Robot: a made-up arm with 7 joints.
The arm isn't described. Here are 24 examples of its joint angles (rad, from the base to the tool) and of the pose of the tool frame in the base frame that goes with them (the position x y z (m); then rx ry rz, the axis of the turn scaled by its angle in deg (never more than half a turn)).
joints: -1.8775 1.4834 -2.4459 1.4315 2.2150 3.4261 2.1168
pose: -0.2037 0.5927 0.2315 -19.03 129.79 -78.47
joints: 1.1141 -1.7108 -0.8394 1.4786 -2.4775 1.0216 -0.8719
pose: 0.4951 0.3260 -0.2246 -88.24 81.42 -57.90
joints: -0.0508 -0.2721 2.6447 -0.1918 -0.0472 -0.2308 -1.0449
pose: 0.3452 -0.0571 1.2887 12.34 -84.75 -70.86
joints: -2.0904 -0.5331 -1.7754 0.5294 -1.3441 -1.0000 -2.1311
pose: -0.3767 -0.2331 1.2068 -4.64 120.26 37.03
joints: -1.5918 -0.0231 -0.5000 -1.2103 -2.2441 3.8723 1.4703
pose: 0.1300 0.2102 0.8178 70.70 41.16 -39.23
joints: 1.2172 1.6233 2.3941 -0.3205 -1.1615 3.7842 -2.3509
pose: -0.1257 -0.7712 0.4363 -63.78 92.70 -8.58
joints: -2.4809 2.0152 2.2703 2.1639 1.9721 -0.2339 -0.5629
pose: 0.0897 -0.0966 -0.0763 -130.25 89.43 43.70
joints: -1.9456 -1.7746 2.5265 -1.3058 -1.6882 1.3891 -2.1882
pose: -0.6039 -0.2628 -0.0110 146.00 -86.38 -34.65
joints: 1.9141 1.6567 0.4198 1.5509 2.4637 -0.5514 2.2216
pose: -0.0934 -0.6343 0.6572 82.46 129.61 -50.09
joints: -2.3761 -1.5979 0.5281 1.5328 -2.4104 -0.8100 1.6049
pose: -0.3511 -0.6470 -0.0645 30.32 -64.63 -67.68
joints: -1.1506 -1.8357 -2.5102 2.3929 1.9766 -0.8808 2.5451
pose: -0.2935 -0.3350 0.3963 131.91 59.60 -22.07
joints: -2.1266 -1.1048 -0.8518 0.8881 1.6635 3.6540 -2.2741
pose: -0.5549 -0.4532 0.3561 -35.82 -53.15 -116.82
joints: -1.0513 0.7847 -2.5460 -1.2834 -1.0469 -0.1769 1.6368
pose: 0.1280 0.2334 0.9994 -95.27 42.69 29.69
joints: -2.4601 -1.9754 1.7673 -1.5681 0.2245 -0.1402 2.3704
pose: -0.7025 0.1214 -0.0401 104.35 -11.97 -56.26
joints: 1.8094 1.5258 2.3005 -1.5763 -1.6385 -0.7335 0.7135
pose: 0.4611 -0.2704 0.6600 -26.81 -82.84 46.33
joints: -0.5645 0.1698 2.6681 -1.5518 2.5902 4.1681 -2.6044
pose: -0.1461 -0.3689 0.8476 -66.23 -28.64 -13.23
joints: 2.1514 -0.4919 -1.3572 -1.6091 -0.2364 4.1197 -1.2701
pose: -0.2249 0.0185 0.8906 65.05 126.81 63.67
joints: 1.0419 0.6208 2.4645 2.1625 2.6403 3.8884 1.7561
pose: -0.1965 -0.4530 0.4460 -43.75 48.26 -3.60
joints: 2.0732 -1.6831 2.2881 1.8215 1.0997 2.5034 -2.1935
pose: -0.3712 0.2678 0.4144 -11.90 -98.70 36.38
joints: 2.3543 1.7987 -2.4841 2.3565 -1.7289 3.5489 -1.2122
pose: 0.4747 -0.0562 0.0109 -52.06 2.52 -151.39
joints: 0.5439 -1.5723 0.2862 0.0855 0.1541 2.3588 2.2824
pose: 0.8100 0.2918 0.3392 -13.42 52.91 -6.46
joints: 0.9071 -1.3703 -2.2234 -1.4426 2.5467 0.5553 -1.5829
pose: 0.2956 0.7173 0.0952 19.60 -149.59 15.19
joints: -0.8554 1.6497 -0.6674 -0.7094 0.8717 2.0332 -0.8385
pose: -0.5415 0.5522 0.0370 -147.91 41.50 18.79
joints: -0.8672 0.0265 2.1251 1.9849 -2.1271 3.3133 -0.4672
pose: -0.0786 0.2886 0.8481 85.62 -85.61 -48.36
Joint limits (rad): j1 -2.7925..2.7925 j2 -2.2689..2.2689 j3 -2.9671..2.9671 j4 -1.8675..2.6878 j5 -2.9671..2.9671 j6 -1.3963..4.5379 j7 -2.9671..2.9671
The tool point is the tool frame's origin. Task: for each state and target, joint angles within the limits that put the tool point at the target. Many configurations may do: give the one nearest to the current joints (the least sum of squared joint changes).
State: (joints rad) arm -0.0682 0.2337 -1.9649 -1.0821 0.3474 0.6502 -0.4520
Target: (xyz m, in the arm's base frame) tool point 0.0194 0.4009 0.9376
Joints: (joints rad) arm -0.3136 0.2458 -1.8426 -1.3146 0.2796 0.6113 -0.4520
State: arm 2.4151 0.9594 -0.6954 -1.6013 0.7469 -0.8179 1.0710
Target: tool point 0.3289 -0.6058 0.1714
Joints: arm 2.3668 1.2420 -0.6163 -1.7658 0.7150 -0.7657 1.0710
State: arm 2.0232 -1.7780 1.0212 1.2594 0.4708 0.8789 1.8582
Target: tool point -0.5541 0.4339 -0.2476
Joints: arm 2.1924 -1.9423 0.9898 0.9588 0.3704 0.8266 1.8582
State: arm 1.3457 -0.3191 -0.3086 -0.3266 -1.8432 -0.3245 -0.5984
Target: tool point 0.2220 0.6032 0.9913
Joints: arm 1.1011 -1.1146 -0.4064 -0.5387 -1.8553 -0.4925 -0.5984
